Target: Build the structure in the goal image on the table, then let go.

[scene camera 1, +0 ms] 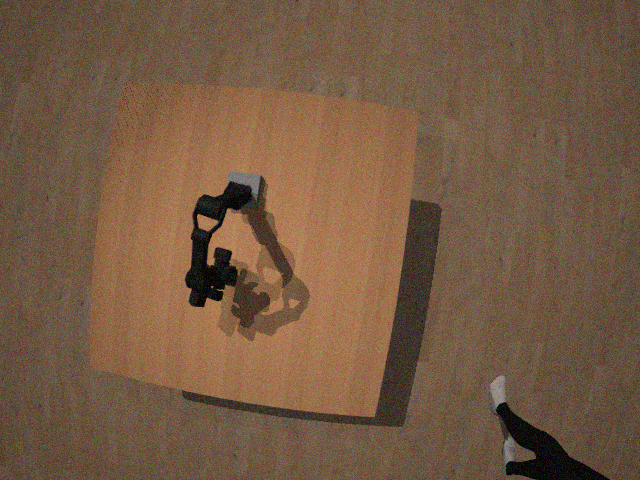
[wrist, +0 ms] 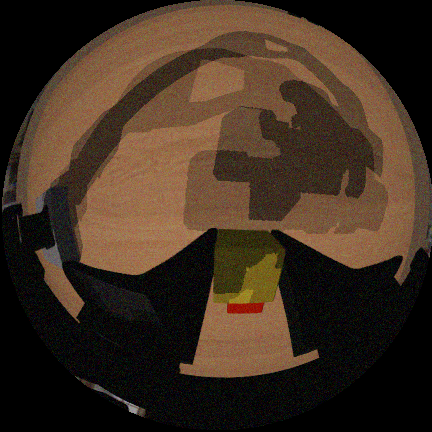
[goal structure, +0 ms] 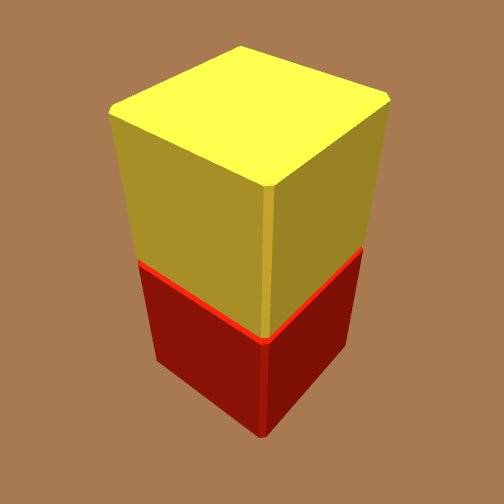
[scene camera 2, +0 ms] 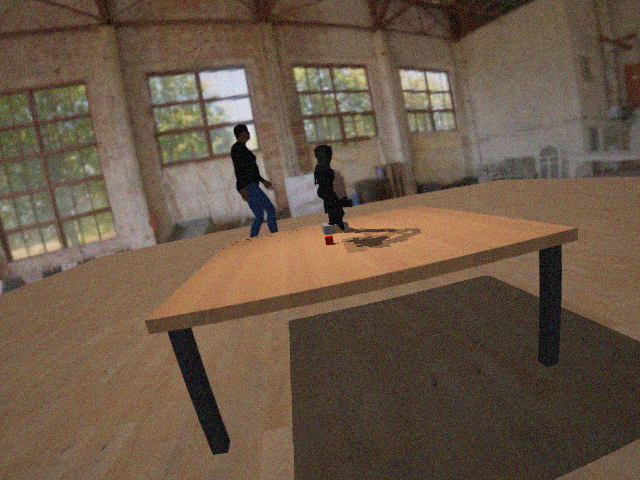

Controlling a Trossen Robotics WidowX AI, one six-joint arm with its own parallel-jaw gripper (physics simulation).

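Where they show: gripper, fingertip midpoint: (wrist: 243,235) (scene camera 2: 343,229); arm's base, link origin: (scene camera 1: 241,194) (wrist: 46,228).
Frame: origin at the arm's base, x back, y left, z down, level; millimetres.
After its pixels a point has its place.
Note:
My gripper (scene camera 2: 339,225) @[x -293, y -68, z -6 mm] (wrist: 243,235) @[x -293, y -68, z -6 mm] is shut on a yellow cube, with a black finger against each side of it. The yellow cube (scene camera 2: 338,228) @[x -303, y -92, z -17 mm] (wrist: 261,280) @[x -295, y -84, z -33 mm] seems held a little above the table, with shadow across much of its face in the wrist view. A red cube (scene camera 2: 328,240) @[x -297, y -143, z 24 mm] (wrist: 245,308) @[x -280, y -144, z 10 mm] rests on the table below and apart from it. In the wrist view the yellow cube hides most of the red cube. Neither cube can be made out in scene camera 1, where the black arm covers that area.
The arm's grey base block (scene camera 1: 254,180) @[x 49, y 50, z 1 mm] stands on the wooden table (scene camera 1: 320,165) @[x 98, y 304, z 43 mm] (scene camera 2: 289,273) @[x -591, y -379, z 43 mm]. Shadows of the arm lie across the table top beside the gripper. A person (scene camera 2: 245,167) stands beyond the table, and a person's legs (scene camera 1: 532,434) show on the floor in scene camera 1.

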